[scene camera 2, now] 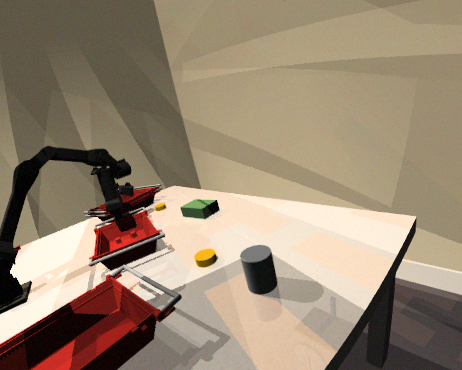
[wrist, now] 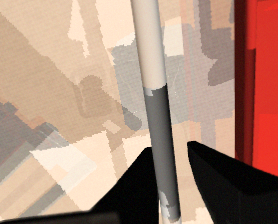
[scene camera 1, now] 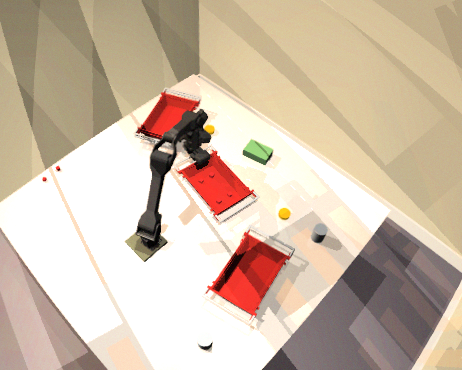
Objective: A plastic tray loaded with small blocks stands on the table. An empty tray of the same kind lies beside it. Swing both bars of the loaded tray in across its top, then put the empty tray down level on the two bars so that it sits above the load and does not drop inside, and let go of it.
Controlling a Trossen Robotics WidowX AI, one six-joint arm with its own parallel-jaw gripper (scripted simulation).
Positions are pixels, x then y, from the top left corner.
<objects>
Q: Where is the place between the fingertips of my gripper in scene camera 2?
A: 121,222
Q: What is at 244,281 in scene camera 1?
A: A red tray.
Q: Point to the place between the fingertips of my gripper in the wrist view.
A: At 170,152
</objects>
